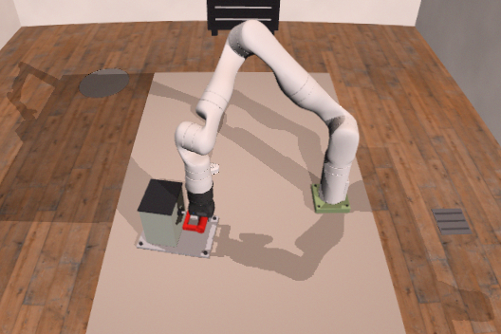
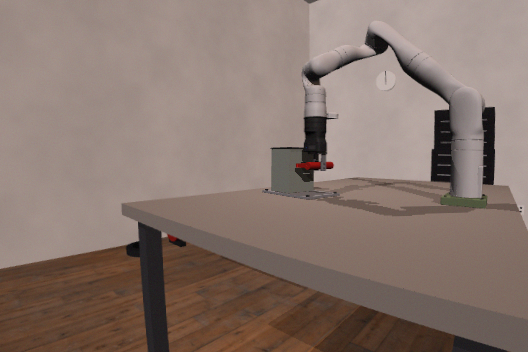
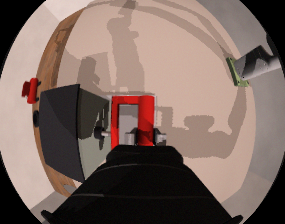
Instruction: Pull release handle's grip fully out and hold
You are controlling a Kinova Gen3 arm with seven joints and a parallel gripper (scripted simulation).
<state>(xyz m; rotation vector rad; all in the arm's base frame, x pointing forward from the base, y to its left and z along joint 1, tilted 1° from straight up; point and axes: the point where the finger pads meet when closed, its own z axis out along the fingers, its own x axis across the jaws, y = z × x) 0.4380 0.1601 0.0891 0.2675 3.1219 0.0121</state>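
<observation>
My gripper is now 10 cm above the grey baseplate, 9 cm short of it and 2 cm to the left of it.
</observation>
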